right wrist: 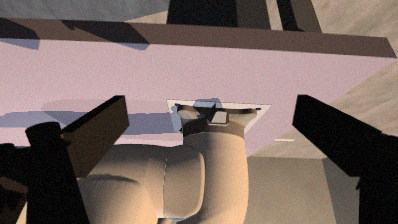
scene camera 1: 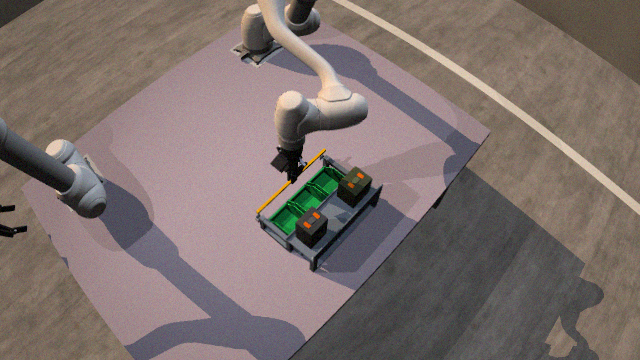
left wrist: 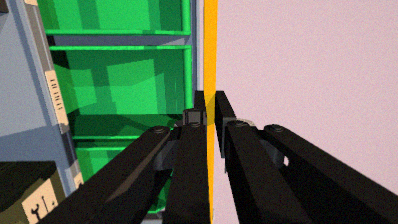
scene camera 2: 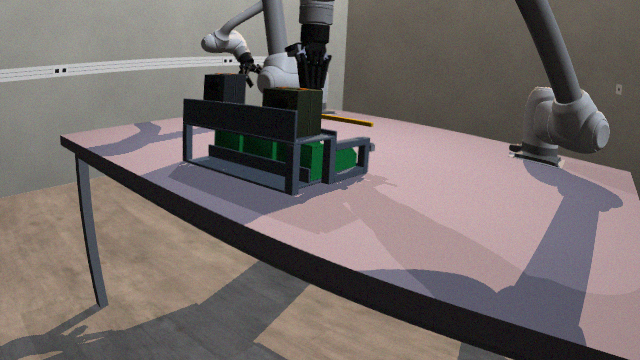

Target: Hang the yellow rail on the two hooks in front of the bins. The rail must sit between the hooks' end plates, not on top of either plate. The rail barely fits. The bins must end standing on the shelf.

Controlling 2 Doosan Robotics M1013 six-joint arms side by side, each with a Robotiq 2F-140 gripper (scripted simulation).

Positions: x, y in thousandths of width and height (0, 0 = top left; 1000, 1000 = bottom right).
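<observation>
There is a grey shelf (scene camera 2: 434, 349) in the scene, and I find it in scene camera 1 (scene camera 1: 532, 599) and in the left wrist view (left wrist: 92, 373) too. I can see an olive box (scene camera 2: 482, 285), visible in scene camera 1 (scene camera 1: 557, 512) as well. A dark box (scene camera 2: 362, 246) is here too, and scene camera 1 also gives me a sight of it (scene camera 1: 488, 626). As for my own grippers, I see my left gripper (left wrist: 524, 471) and my right gripper (right wrist: 531, 493).
</observation>
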